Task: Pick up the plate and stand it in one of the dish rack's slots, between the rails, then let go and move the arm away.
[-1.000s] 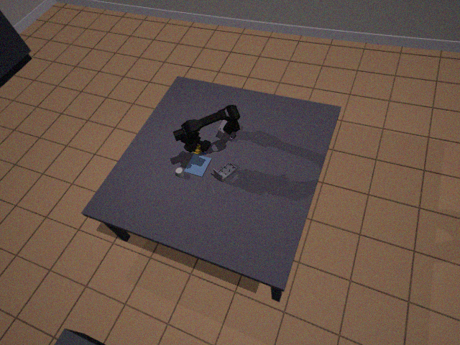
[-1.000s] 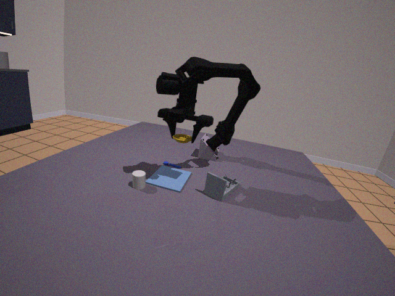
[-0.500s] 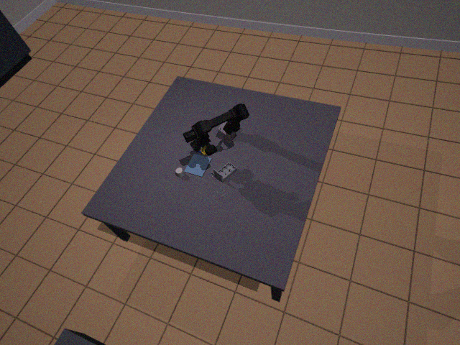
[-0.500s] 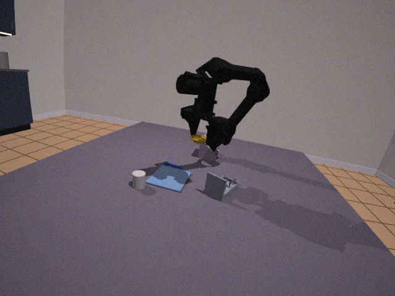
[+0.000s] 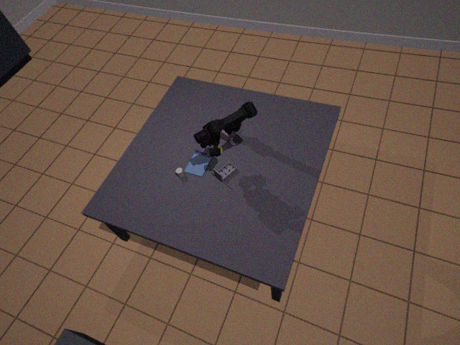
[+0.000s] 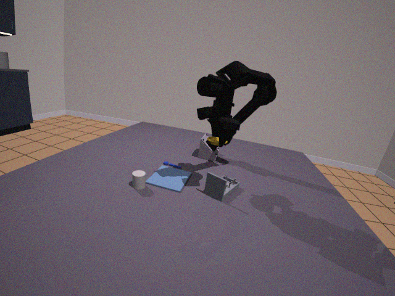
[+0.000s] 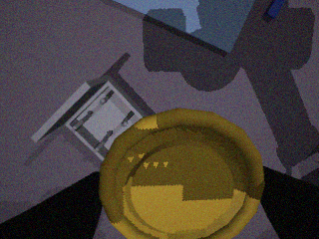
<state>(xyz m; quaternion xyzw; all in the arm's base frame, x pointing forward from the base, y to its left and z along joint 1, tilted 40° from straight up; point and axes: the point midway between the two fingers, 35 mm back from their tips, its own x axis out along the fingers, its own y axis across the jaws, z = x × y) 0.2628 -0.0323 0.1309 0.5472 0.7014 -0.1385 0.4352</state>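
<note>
My gripper tip is now 30 mm short of the grey dish rack, 50 mm to the right of it and 140 mm above it. Round my gripper tip: white cup 150 mm ahead, 220 mm to the right, 130 mm below; then light blue mat 50 mm ahead, 150 mm to the right, 160 mm below; then yellow plate 10 mm above.
</note>
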